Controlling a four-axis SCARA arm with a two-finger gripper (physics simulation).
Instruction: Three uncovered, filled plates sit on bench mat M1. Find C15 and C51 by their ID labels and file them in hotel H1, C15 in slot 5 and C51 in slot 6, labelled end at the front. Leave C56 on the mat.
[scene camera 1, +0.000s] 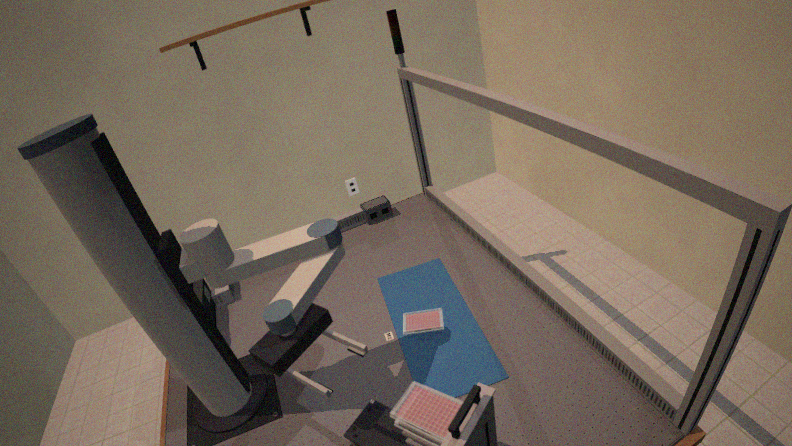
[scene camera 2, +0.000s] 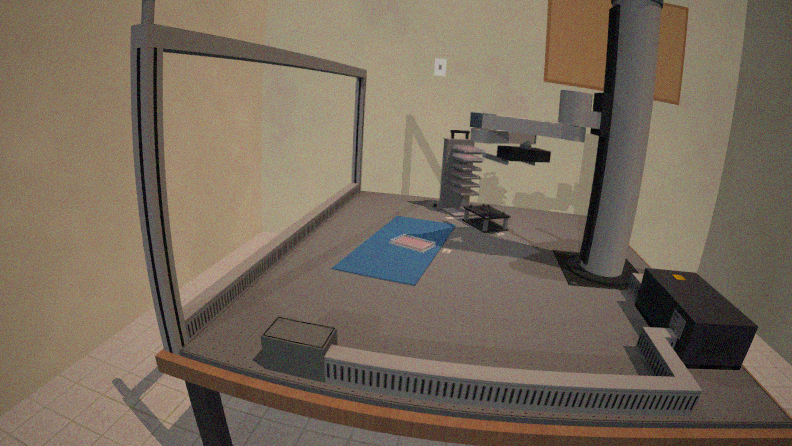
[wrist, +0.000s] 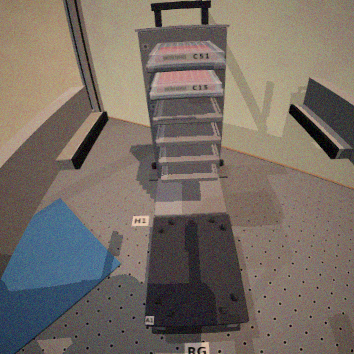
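Where they show: gripper, fingertip midpoint: (scene camera 1: 348, 371) (wrist: 199, 93); arm's base at its link origin: (scene camera 1: 232, 399) (scene camera 2: 599, 273).
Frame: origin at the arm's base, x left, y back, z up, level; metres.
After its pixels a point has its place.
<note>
Hotel H1 (scene camera 1: 487, 407) {x -0.559, y -0.580, z 0.304 m} (scene camera 2: 450, 177) {x -0.537, y -0.559, z 0.158 m} (wrist: 182, 36) {x -0.559, y -0.525, z 0.310 m} stands upright. Plate C51 (scene camera 1: 426, 408) {x -0.501, y -0.485, z 0.302 m} (scene camera 2: 468, 149) {x -0.434, y -0.492, z 0.301 m} (wrist: 182, 57) {x -0.452, y -0.459, z 0.298 m} lies in its top slot. Plate C15 (scene camera 2: 468, 157) {x -0.437, y -0.489, z 0.268 m} (wrist: 182, 88) {x -0.451, y -0.460, z 0.263 m} lies in the slot directly below. Both labels face front in the wrist view; slot numbers are not readable. The lower four shelves show bare. A pink-filled plate (scene camera 1: 422, 321) {x -0.044, y -0.641, z 0.030 m} (scene camera 2: 412, 242) {x -0.027, y -0.644, z 0.028 m} lies flat on blue mat M1 (scene camera 1: 471, 354) (scene camera 2: 371, 263) (wrist: 55, 250); its label is not readable. My gripper (scene camera 1: 343, 370) {x -0.341, y -0.380, z 0.302 m} (wrist: 199, 93) {x -0.341, y -0.380, z 0.302 m} is open and empty, in front of the hotel and apart from it.
A low black stand labelled A1 (scene camera 2: 486, 212) {x -0.339, y -0.397, z 0.072 m} (wrist: 197, 300) {x -0.318, y -0.365, z 0.073 m} is in front of the hotel. A tall frame (scene camera 1: 581, 141) {x -0.313, y -1.004, z 0.595 m} (scene camera 2: 149, 166) {x 0.725, y -1.005, z 0.380 m} runs along one bench side. A black box (scene camera 2: 698, 315) {x 0.515, y 0.061, z 0.128 m}, a grey box (scene camera 2: 299, 335) {x 0.678, y -0.745, z 0.088 m} and slotted ducting (scene camera 2: 498, 376) {x 0.691, y -0.397, z 0.073 m} stand by the bench edges.
</note>
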